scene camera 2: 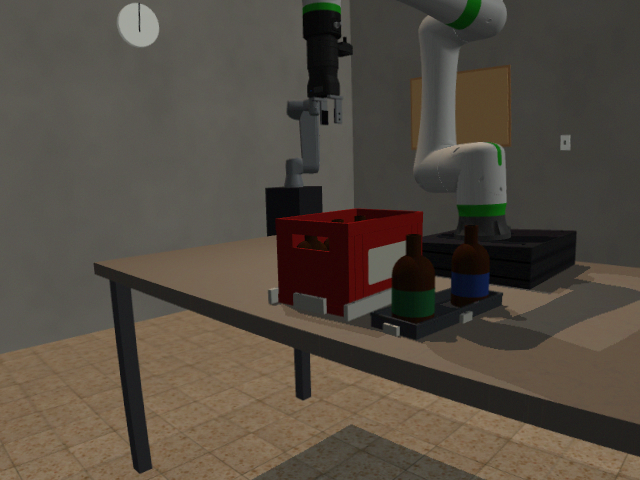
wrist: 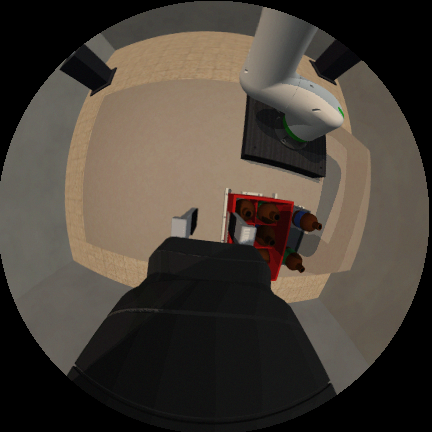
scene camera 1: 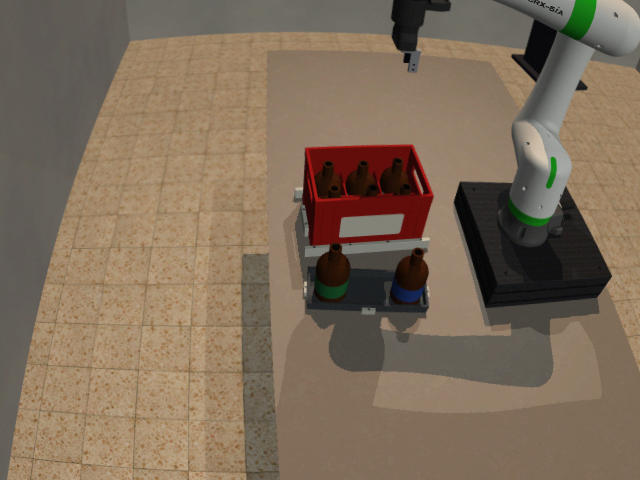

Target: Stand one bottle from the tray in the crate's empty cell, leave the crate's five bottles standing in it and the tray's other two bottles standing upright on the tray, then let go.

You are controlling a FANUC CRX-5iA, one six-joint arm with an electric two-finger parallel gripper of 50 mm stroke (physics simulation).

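Frame: origin at the arm's base, x ahead, y left, z up, level; millimetres.
Seen in the pictures: gripper, fingertip midpoint: [scene camera 2: 331,124] [wrist: 212,218] [scene camera 1: 409,66]; arm's base at its link origin: [scene camera 2: 482,237] [wrist: 290,131] [scene camera 1: 522,225].
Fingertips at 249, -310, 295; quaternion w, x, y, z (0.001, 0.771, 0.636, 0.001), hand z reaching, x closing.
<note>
Offsets run from my fingertips to a thing's top centre, as dx, dy, dz. "spot": to the spot under its first point.
The red crate @[+131, +127, -207] [scene camera 1: 323,227] [scene camera 2: 312,271] [wrist: 287,235] stands upright. In scene view 1 three bottles @[+211, +72, -219] [scene camera 1: 327,180] @[+128, +88, -219] [scene camera 1: 361,181] @[+38, +95, -219] [scene camera 1: 394,179] stand in its back row, and three necks @[+222, +156, -219] [scene camera 1: 334,191] @[+135, +173, -219] [scene camera 1: 372,190] @[+55, +185, -219] [scene camera 1: 405,189] show in its front row. The dark tray @[+189, +344, -357] [scene camera 1: 367,290] [scene camera 2: 439,324] bears an upright green-banded bottle @[+271, +320, -222] [scene camera 1: 332,273] [scene camera 2: 413,284] [wrist: 293,260] at its left end and an upright blue-banded bottle @[+105, +374, -222] [scene camera 1: 410,279] [scene camera 2: 469,273] [wrist: 305,220] at its right end. My gripper [scene camera 1: 409,64] [scene camera 2: 331,119] [wrist: 212,218] is open and empty, high above the table, behind the crate in scene view 1. The bottles' lower parts in the crate are hidden.
White stops @[spot: +150, +229, -363] [scene camera 1: 367,247] [scene camera 2: 369,304] line the crate's foot, and small white clips @[spot: +207, +400, -370] [scene camera 1: 368,311] hold the tray's edge. The arm's black base [scene camera 1: 537,268] [scene camera 2: 547,258] [wrist: 280,155] stands to the right of crate and tray. A dark pedestal [scene camera 2: 305,206] with another arm stands beyond the table.
</note>
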